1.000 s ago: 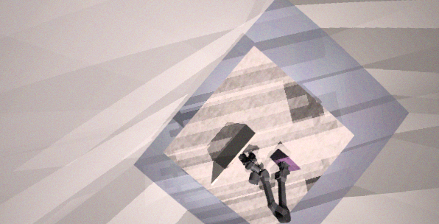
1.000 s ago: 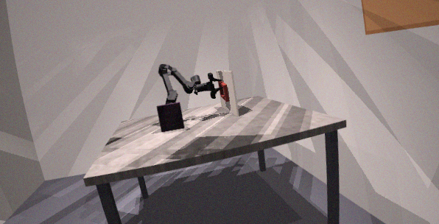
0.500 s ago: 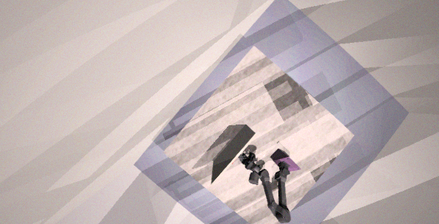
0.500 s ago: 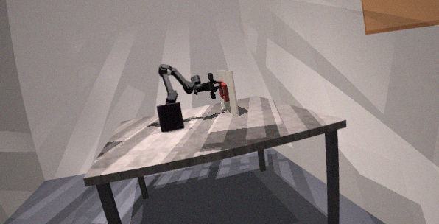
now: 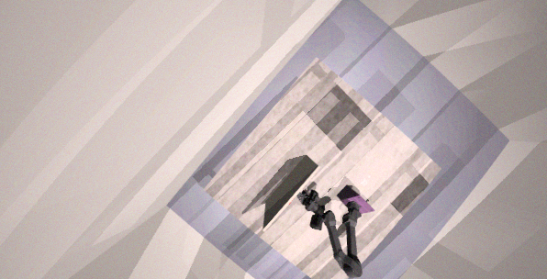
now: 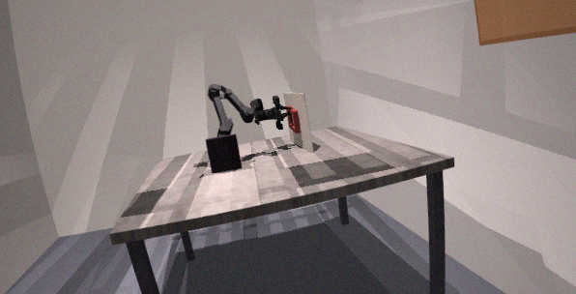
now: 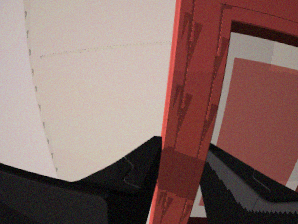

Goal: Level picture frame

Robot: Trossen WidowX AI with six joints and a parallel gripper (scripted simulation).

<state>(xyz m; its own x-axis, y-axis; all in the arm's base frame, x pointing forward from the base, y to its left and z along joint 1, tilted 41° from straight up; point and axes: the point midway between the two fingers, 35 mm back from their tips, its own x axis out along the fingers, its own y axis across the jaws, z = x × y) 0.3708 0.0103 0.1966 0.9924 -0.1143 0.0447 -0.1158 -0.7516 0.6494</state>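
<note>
Now: gripper tip 50 mm above the red picture frame, 10 mm to the right of it and 10 mm short of it. Also, from my gripper tip: wall panel 60 mm below, 20 mm to the left, 20 mm ahead.
</note>
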